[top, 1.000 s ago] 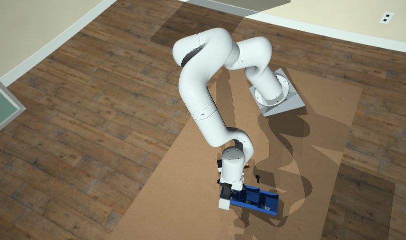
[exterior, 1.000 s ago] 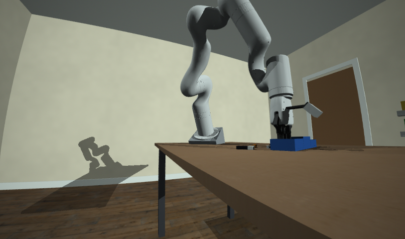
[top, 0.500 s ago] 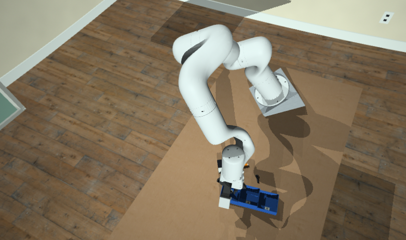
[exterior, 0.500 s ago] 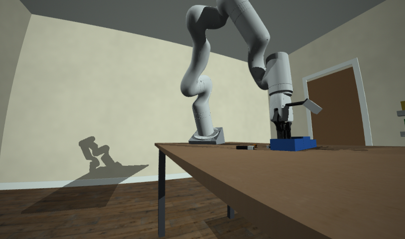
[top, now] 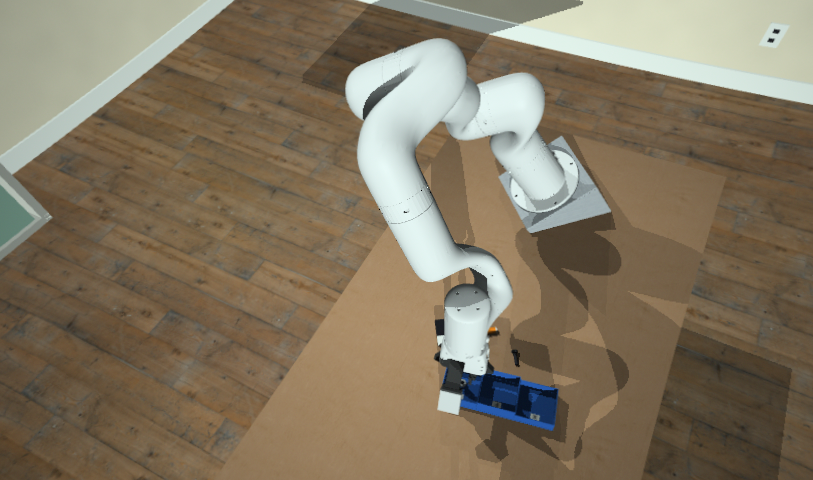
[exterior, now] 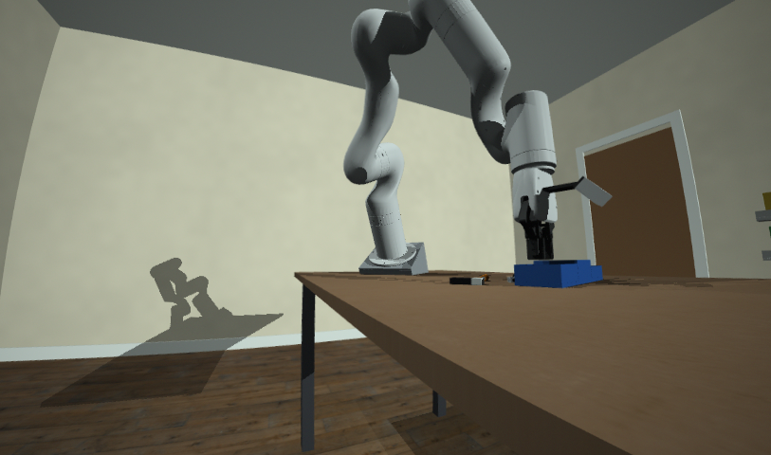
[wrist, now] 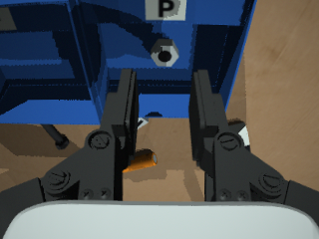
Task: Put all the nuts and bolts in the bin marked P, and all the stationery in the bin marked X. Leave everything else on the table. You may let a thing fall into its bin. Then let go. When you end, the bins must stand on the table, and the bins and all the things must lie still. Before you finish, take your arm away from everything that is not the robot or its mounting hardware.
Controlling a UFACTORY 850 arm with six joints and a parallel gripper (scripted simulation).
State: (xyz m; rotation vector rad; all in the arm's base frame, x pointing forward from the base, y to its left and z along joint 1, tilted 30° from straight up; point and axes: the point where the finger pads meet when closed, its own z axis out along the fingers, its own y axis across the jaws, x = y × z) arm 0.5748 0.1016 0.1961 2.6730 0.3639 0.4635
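Now: the nut 6 cm below my hand. Also, from my hand: black bolt 12 cm behind, 8 cm to the left, 6 cm below; black-and-white block 9 cm behind, 10 cm to the right, 6 cm below; blue bin 1 cm behind, 8 cm to the left, 5 cm below.
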